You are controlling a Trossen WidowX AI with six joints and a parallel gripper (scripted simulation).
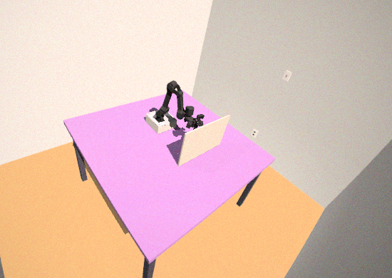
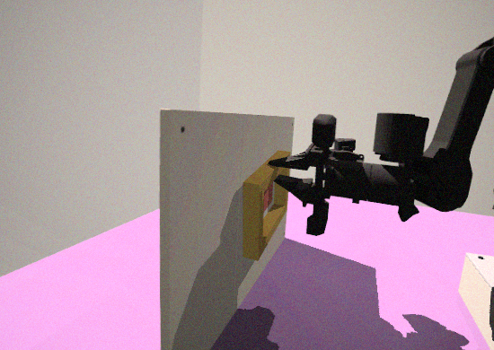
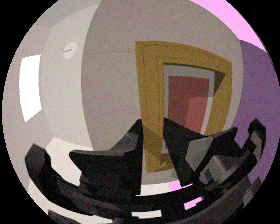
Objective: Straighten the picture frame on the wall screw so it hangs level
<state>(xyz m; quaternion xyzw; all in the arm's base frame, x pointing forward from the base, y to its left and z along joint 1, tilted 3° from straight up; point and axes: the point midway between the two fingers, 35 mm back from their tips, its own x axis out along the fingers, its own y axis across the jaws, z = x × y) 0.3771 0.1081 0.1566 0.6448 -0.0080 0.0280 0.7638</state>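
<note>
The yellow picture frame is 1 cm ahead of my gripper tip and 5 cm below it. From my gripper tip the other things lie so: upright wall panel: 2 cm ahead, 7 cm below.
</note>
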